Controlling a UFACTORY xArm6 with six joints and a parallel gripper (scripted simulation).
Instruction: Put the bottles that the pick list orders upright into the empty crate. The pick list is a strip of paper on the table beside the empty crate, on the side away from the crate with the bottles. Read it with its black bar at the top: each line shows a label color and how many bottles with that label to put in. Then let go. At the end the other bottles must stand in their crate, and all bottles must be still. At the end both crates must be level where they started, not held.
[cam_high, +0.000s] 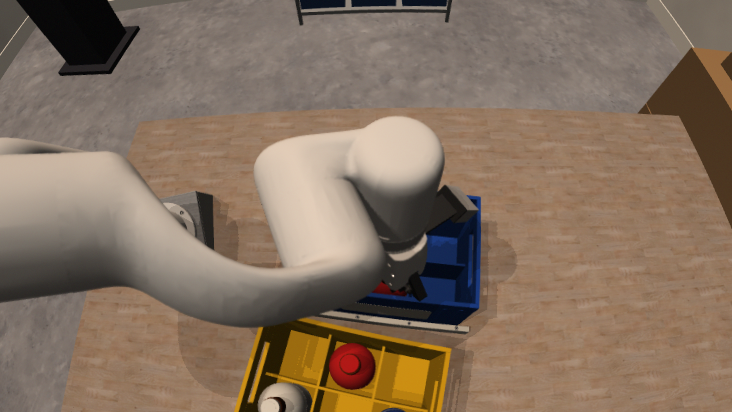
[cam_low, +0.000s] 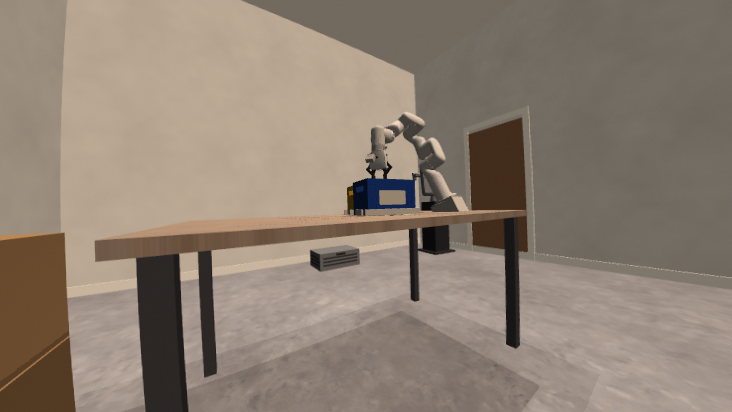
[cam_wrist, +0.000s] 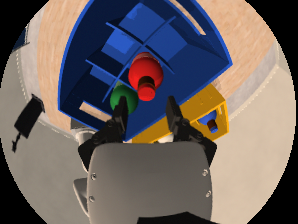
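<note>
The red bottle lies 11 cm below my hand. From my hand the other things lie so: yellow crate 5 cm behind, 19 cm to the right, 11 cm below; then green-capped bottle 8 cm behind, 11 cm below; then blue crate 5 cm to the left, 11 cm below.
</note>
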